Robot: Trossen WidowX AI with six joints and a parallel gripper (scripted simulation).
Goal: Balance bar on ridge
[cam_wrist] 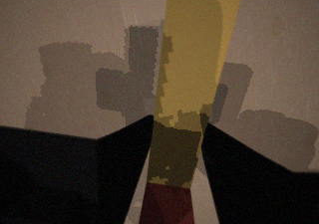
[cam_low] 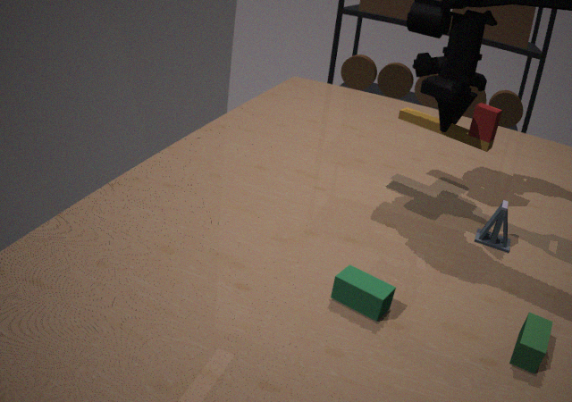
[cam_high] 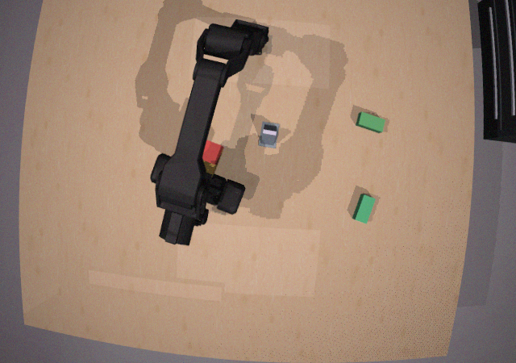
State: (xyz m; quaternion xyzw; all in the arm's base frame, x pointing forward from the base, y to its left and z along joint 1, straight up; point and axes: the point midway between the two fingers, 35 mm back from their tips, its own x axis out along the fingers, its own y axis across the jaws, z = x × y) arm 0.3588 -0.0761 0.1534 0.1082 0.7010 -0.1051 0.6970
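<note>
The ridge is 12 cm behind my gripper tip, 14 cm to the left of it and 5 cm below it.
</note>
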